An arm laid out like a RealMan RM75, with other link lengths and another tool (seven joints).
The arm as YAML. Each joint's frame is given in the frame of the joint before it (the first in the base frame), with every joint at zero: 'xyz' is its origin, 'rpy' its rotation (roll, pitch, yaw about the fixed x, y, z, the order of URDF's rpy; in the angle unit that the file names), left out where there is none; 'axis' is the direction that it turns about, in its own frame. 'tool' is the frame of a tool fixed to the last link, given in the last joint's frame.
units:
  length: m
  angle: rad
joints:
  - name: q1
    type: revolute
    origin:
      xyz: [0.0, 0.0, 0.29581]
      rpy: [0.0, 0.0, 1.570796]
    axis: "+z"
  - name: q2
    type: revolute
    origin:
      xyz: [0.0, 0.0, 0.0]
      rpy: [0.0, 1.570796, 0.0]
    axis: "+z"
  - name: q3
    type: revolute
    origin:
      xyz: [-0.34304, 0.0, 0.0]
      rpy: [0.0, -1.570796, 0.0]
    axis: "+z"
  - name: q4
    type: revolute
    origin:
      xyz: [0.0, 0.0, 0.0]
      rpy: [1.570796, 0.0, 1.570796]
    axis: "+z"
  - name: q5
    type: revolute
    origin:
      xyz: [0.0, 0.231, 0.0]
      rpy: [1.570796, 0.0, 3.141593]
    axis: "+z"
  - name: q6
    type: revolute
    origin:
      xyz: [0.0, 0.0, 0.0]
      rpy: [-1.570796, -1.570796, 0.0]
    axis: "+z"
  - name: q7
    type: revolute
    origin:
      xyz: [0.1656, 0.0, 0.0]
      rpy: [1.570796, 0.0, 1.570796]
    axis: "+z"
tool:
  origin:
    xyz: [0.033, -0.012, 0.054]
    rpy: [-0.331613, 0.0, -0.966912]
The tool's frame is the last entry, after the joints.
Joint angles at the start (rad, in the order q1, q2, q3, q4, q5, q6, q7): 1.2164 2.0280 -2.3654 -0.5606 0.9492 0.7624 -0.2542
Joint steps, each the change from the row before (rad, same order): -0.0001 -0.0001 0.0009 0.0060 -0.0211 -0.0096 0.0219; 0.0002 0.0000 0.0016 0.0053 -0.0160 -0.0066 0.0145; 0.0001 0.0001 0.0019 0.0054 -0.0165 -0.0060 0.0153; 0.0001 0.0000 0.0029 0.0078 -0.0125 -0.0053 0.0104; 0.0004 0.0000 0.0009 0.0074 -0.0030 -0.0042 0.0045; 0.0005 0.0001 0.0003 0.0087 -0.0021 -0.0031 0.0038; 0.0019 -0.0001 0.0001 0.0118 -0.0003 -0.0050 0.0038; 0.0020 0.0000 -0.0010 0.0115 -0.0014 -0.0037 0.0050; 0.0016 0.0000 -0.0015 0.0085 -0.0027 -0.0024 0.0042; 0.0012 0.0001 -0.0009 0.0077 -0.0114 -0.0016 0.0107; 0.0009 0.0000 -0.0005 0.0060 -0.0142 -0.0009 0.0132; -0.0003 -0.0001 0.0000 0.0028 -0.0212 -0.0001 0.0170; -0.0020 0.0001 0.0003 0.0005 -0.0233 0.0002 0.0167
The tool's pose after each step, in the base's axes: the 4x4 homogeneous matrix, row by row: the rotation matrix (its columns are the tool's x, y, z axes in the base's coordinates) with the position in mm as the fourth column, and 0 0 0 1 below. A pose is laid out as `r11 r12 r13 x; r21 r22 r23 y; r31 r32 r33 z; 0 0 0 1`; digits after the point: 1 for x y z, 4 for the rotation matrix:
0.5783 0.4024 0.7097 222.3; 0.4561 -0.8807 0.1278 534.1; 0.6765 0.2498 -0.6928 -162.2; 0 0 0 1
0.5765 0.4029 0.7108 223.3; 0.4461 -0.8841 0.1393 537.2; 0.6845 0.2368 -0.6894 -160.1; 0 0 0 1
0.5751 0.4027 0.7121 224.4; 0.4354 -0.8876 0.1503 540.1; 0.6926 0.2236 -0.6858 -157.9; 0 0 0 1
0.5741 0.4011 0.7138 226.0; 0.4249 -0.8912 0.1590 542.9; 0.6999 0.2120 -0.6821 -155.5; 0 0 0 1
0.5752 0.3983 0.7145 227.5; 0.4172 -0.8942 0.1625 544.5; 0.7036 0.2047 -0.6804 -154.0; 0 0 0 1
0.5755 0.3940 0.7166 229.6; 0.4091 -0.8975 0.1649 545.9; 0.7081 0.1983 -0.6777 -152.3; 0 0 0 1
0.5765 0.3894 0.7183 231.6; 0.3991 -0.9013 0.1684 548.0; 0.7130 0.1896 -0.6751 -150.2; 0 0 0 1
0.5762 0.3844 0.7213 233.9; 0.3891 -0.9051 0.1716 549.9; 0.7188 0.1817 -0.6711 -147.9; 0 0 0 1
0.5741 0.3814 0.7245 235.6; 0.3822 -0.9074 0.1748 551.4; 0.7241 0.1765 -0.6667 -146.0; 0 0 0 1
0.5697 0.3787 0.7294 237.7; 0.3729 -0.9100 0.1812 553.5; 0.7324 0.1688 -0.6596 -143.3; 0 0 0 1
0.5649 0.3764 0.7343 239.4; 0.3633 -0.9125 0.1883 555.5; 0.7409 0.1604 -0.6522 -140.6; 0 0 0 1
0.5580 0.3762 0.7397 241.1; 0.3541 -0.9141 0.1977 557.6; 0.7505 0.1517 -0.6433 -137.6; 0 0 0 1
0.5504 0.3771 0.7449 242.9; 0.3466 -0.9149 0.2070 559.3; 0.7595 0.1443 -0.6343 -135.1; 0 0 0 1

